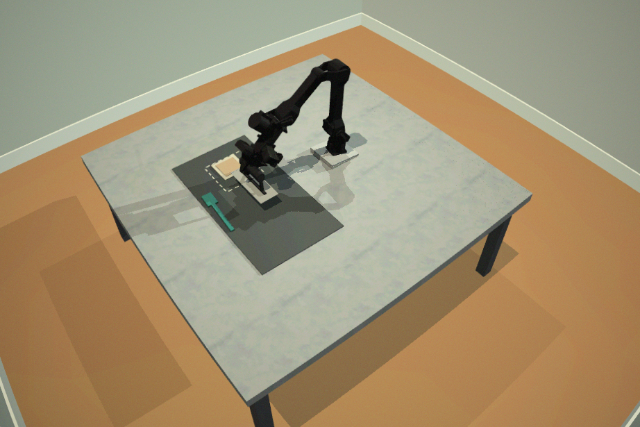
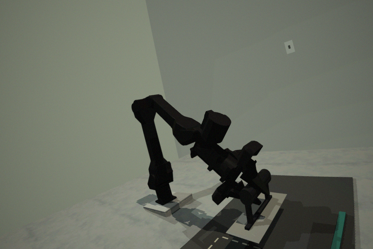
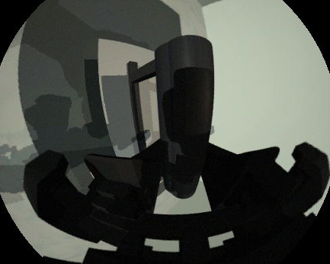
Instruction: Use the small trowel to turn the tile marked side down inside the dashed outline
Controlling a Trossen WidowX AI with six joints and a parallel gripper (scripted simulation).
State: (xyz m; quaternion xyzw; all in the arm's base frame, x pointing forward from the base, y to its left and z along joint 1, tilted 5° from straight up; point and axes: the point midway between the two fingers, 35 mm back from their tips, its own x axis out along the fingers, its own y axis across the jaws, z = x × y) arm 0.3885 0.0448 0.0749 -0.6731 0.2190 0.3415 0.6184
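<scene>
Right now my gripper tip is 130 mm short of the teal trowel, 90 mm above it and 30 mm to the right of it. From my gripper tip the other things lie so: cream tile 160 mm to the right, 90 mm below; then dark mat 120 mm below, 20 mm to the left, 10 mm behind.
</scene>
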